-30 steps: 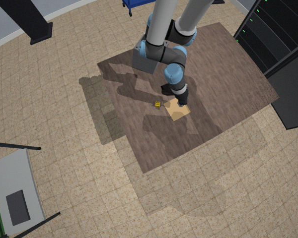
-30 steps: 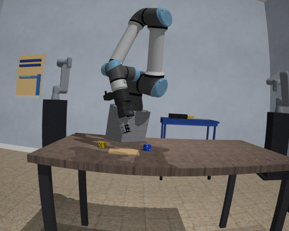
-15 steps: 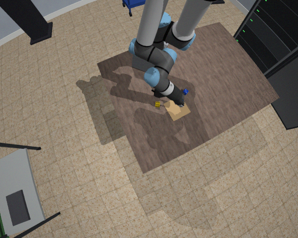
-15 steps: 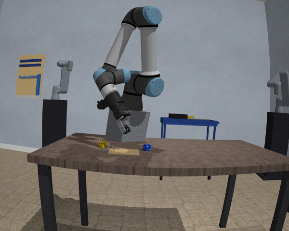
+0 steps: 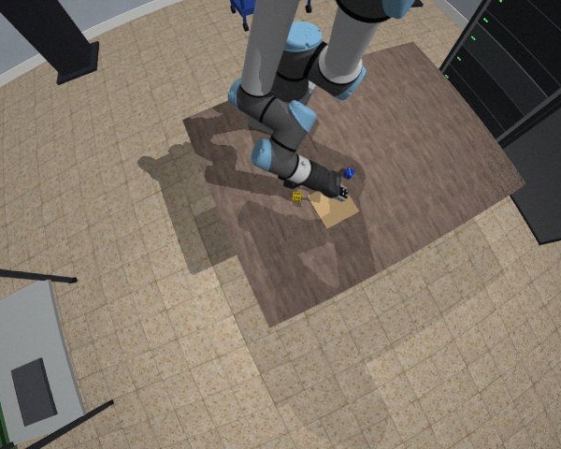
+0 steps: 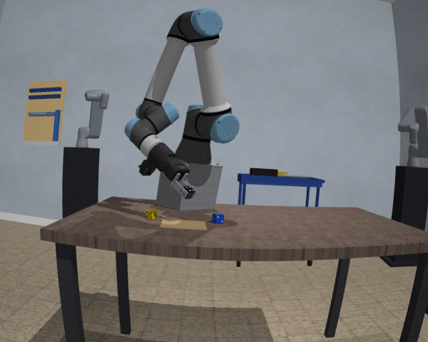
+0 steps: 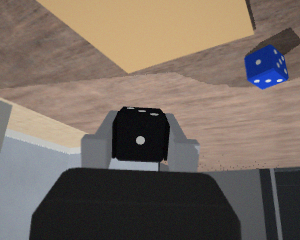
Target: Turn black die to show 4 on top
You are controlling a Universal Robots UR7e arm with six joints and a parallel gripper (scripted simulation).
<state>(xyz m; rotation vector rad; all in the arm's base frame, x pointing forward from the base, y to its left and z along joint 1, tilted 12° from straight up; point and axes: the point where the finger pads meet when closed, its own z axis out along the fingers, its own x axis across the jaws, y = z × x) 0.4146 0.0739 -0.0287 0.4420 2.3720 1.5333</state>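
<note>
My gripper is now 10 mm to the left of the tan mat and 100 mm above it. The rest, counted from my hand: blue die (100 mm behind, 90 mm to the left, 90 mm below); then black die (right at my hand); then yellow die (60 mm behind, 130 mm to the right, 90 mm below).
</note>
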